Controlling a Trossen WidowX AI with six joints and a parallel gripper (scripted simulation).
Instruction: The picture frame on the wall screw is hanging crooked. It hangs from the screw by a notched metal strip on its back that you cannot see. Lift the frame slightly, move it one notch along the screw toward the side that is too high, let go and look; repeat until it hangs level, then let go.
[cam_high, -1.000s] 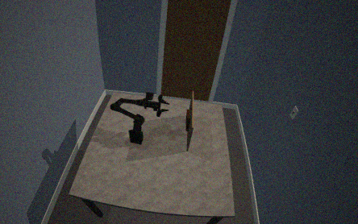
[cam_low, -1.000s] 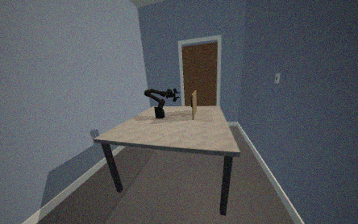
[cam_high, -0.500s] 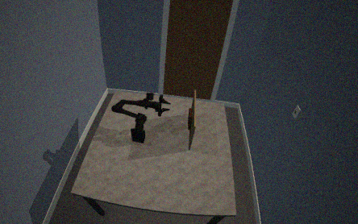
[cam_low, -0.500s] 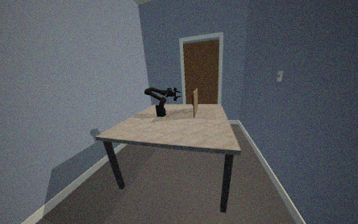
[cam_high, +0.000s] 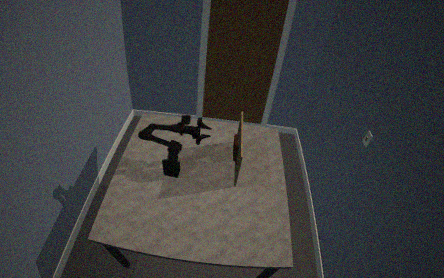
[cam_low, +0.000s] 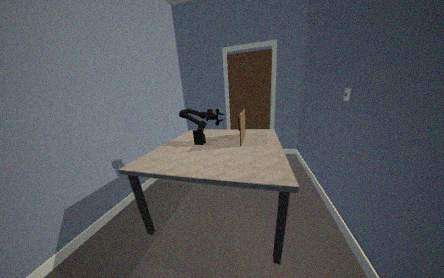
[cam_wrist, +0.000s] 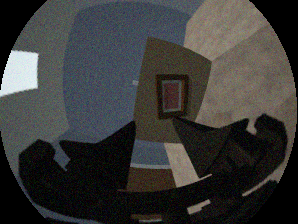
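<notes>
The picture frame is 190 mm ahead of my gripper tip and 90 mm below it. The rest, counted from my gripper tip: wall panel: 200 mm ahead, 20 mm to the left, 110 mm below.
</notes>
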